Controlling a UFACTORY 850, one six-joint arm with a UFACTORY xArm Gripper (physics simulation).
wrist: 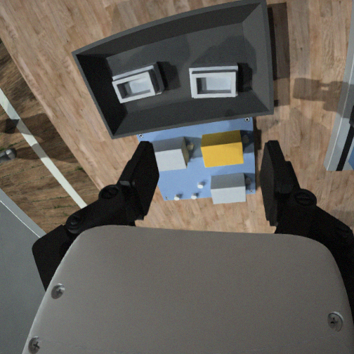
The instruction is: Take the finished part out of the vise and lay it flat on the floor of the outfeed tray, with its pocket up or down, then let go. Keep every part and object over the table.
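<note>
A dark grey tray [190,115] lies across the top of the wrist view. Two pale grey parts with rectangular pockets facing up lie apart on its floor: the left part [136,86] is turned a little, and the right part [214,82] is nearly square to the tray's near wall. My gripper [207,158] is open with nothing between its fingers. It hangs high above a blue plate, on the near side of the tray. I cannot make out the vise in this view.
The blue plate [175,187] bears a yellow block [222,149], a grey block [171,155], another grey block [228,189] and small pegs. It adjoins the tray's near side. A pale-edged object [341,135] shows at the right edge. The wooden table's edge runs along the left.
</note>
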